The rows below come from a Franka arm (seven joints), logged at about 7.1 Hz.
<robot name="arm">
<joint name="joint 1" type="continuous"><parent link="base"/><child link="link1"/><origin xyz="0 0 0.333" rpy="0 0 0"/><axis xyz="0 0 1"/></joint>
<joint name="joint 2" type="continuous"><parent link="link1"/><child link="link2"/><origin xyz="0 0 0" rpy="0 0 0"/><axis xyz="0 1 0"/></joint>
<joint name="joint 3" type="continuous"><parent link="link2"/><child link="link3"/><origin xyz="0 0 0.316" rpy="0 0 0"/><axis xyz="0 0 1"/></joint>
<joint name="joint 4" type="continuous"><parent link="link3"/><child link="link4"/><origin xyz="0.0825 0 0" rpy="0 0 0"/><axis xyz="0 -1 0"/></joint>
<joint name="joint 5" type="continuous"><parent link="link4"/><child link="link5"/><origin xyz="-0.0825 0 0.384" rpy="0 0 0"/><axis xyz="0 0 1"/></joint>
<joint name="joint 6" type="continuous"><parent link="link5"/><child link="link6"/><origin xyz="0 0 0" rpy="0 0 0"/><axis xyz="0 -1 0"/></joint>
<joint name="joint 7" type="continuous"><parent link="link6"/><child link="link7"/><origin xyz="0.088 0 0" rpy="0 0 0"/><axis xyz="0 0 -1"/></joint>
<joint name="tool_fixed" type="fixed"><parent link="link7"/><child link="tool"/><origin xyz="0 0 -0.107" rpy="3.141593 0 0"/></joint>
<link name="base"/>
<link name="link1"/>
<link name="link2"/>
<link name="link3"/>
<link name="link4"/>
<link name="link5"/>
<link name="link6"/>
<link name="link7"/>
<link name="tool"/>
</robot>
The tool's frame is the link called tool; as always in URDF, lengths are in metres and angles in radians. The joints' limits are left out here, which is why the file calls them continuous.
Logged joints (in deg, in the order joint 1, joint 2, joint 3, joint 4, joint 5, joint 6, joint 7), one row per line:
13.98 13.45 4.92 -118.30 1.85 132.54 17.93
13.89 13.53 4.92 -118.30 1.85 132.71 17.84
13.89 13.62 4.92 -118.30 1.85 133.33 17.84
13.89 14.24 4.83 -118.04 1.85 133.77 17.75
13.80 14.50 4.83 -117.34 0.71 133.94 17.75
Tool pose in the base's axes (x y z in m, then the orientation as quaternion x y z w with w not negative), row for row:
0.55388 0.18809 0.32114 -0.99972 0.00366 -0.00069 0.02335
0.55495 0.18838 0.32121 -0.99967 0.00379 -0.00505 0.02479
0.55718 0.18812 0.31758 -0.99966 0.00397 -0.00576 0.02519
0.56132 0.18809 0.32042 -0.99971 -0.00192 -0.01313 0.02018
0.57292 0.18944 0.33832 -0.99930 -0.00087 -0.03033 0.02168
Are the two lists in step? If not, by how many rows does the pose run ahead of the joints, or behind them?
The pose runs 1 row ahead of the joints: the pose in row i belongs to the joints in row i + 1.
